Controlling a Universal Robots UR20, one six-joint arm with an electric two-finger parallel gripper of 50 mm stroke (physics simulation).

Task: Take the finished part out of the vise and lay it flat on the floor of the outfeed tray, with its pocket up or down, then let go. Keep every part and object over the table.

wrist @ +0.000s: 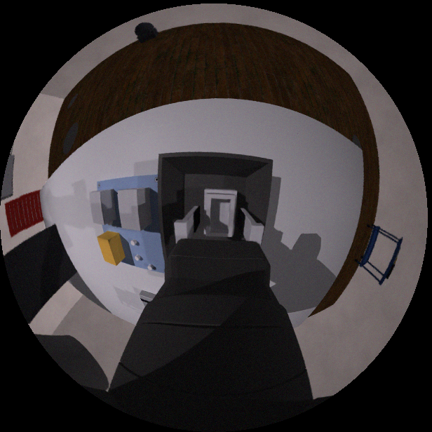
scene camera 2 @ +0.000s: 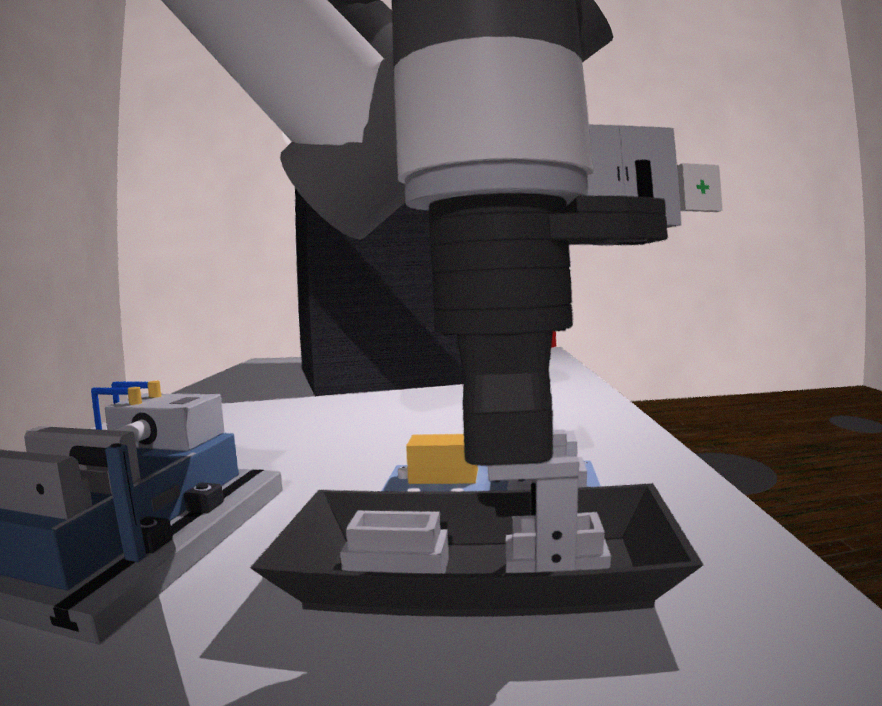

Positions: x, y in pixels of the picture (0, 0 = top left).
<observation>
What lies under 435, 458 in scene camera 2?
A yellow block.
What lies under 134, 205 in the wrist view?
A grey stepped part.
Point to a grey end block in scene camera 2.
At 182, 427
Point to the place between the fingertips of my gripper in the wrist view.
218, 214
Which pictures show my gripper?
The wrist view and scene camera 2: all of them.
</observation>
